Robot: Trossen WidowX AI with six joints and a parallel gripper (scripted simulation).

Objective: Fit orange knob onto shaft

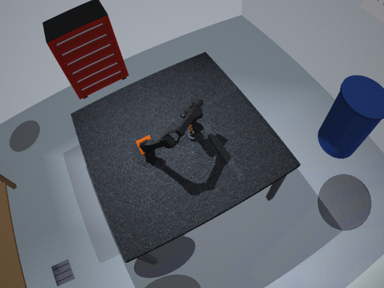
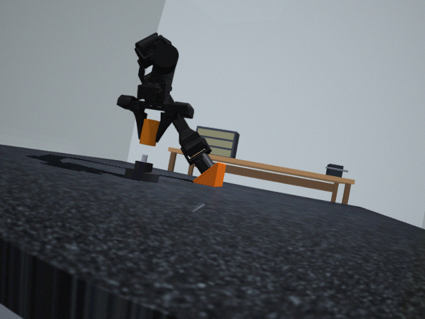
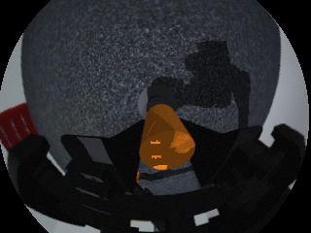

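My gripper tip is 60 mm above the round black pedestal. From my gripper tip the other things lie so: orange knob 30 mm above.
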